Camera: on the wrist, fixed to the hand. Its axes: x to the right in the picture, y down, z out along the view.
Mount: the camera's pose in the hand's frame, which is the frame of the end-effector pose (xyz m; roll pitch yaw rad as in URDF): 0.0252 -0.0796 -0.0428 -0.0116 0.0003 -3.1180
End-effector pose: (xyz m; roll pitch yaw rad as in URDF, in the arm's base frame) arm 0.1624 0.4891 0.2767 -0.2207 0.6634 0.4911
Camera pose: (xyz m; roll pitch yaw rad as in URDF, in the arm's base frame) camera 0.2077 0.4146 0.2420 0.1909 -0.6681 -2.6211
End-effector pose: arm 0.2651 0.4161 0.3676 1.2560 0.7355 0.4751
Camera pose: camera 0.2213 0.4116 0.2847 -1.2738 -0.7130 -2.6572
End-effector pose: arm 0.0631 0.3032 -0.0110 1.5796 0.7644 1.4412
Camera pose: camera 0.0152 0.2725 -0.0856 -1.5907 -0.7408 -1.7011
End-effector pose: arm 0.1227 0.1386 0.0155 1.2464 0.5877 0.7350
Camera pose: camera 0.0914 0.1308 -0.0726 -1.2627 -0.5652 -2.3980
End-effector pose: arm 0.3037 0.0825 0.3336 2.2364 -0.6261 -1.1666
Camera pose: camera 0.3962 0.0768 0.3191 -2.2590 0.6444 1.9565
